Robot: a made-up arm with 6 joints. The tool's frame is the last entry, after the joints.
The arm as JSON. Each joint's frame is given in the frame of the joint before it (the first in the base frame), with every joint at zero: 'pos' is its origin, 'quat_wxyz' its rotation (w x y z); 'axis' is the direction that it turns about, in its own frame. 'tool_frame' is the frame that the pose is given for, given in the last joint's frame.
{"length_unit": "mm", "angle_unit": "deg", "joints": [
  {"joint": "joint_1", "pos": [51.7, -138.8, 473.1], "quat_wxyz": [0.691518, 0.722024, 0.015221, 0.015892], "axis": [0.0, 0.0, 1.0]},
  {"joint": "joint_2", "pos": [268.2, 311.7, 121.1], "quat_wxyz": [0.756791, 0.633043, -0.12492, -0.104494], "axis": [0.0, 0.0, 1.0]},
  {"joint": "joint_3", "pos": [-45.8, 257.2, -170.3], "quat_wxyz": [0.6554, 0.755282, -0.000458, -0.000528], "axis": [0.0, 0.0, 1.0]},
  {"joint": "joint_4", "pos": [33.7, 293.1, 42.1], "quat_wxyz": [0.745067, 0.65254, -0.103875, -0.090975], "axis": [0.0, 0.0, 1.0]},
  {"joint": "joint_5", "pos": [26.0, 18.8, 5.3], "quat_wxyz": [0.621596, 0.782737, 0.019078, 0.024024], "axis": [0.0, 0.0, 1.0]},
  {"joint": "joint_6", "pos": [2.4, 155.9, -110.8], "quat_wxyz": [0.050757, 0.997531, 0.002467, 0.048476], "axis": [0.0, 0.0, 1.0]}
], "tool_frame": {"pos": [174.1, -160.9, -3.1], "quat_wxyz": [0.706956, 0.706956, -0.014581, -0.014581]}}
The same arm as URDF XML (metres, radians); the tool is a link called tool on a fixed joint. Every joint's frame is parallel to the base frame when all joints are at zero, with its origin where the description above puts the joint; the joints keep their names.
<robot name="arm">
<link name="base_link"/>
<link name="link1"/>
<link name="link2"/>
<link name="link3"/>
<link name="link4"/>
<link name="link5"/>
<link name="link6"/>
<link name="tool"/>
<joint name="joint_1" type="continuous"><parent link="base_link"/><child link="link1"/><origin xyz="0.0517 -0.1388 0.4731" rpy="0 0 0"/><axis xyz="0.044 -0.998101 -0.0431"/></joint>
<joint name="joint_2" type="continuous"><parent link="link1"/><child link="link2"/><origin xyz="0.2733 -0.1225 0.3067" rpy="0 0 0"/><axis xyz="-0.313703 -0.140901 -0.939009"/></joint>
<joint name="joint_3" type="continuous"><parent link="link2"/><child link="link3"/><origin xyz="0.0211 -0.2306 0.2089" rpy="0 0 0"/><axis xyz="0 1 0"/></joint>
<joint name="joint_4" type="continuous"><parent link="link3"/><child link="link4"/><origin xyz="-0.0609 0.0421 -0.2887" rpy="0 0 0"/><axis xyz="0.042501 0.126802 0.991017"/></joint>
<joint name="joint_5" type="continuous"><parent link="link4"/><child link="link5"/><origin xyz="0.0254 0.0202 0.0017" rpy="0 0 0"/><axis xyz="0.092204 -0.990146 -0.105405"/></joint>
<joint name="joint_6" type="continuous"><parent link="link5"/><child link="link6"/><origin xyz="0.0001 0.0942 0.1665" rpy="0 0 0"/><axis xyz="0 1 0"/></joint>
<joint name="tool_joint" type="fixed"><parent link="link6"/><child link="tool"/><origin xyz="0.1806 -0.0031 0.1536" rpy="0 0 0"/></joint>
</robot>

